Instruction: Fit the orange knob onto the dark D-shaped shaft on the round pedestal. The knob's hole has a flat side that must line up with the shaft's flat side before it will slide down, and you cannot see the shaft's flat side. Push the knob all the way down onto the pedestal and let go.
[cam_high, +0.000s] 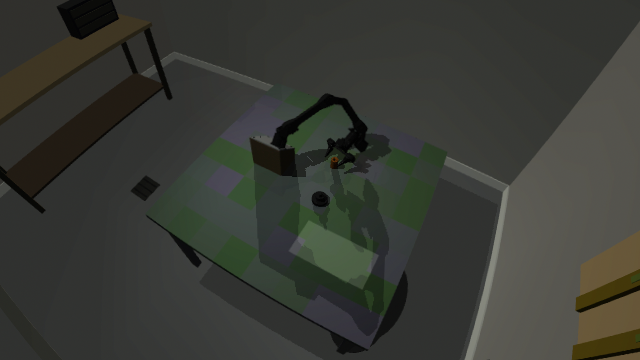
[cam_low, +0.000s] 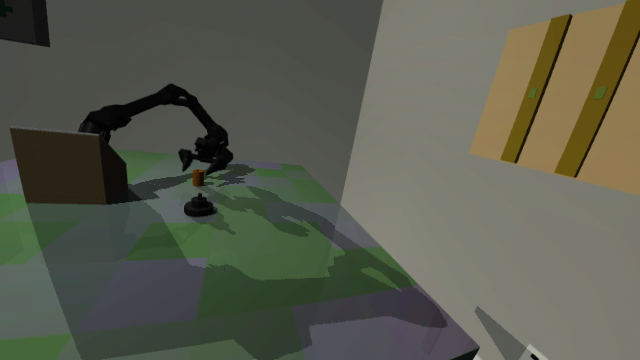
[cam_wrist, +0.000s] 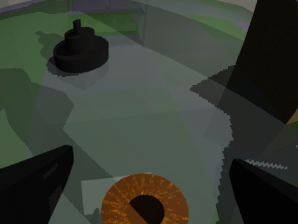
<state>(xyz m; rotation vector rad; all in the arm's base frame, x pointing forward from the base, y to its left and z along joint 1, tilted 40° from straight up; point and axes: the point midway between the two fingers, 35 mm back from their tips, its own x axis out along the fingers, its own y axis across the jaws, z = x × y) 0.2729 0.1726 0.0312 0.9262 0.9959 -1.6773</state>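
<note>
My gripper tip is now 3 cm to the right of the orange knob, 3 cm above it and 1 cm short of it. Round my gripper tip: dark round pedestal 22 cm to the right, 5 cm ahead, 3 cm below.
</note>
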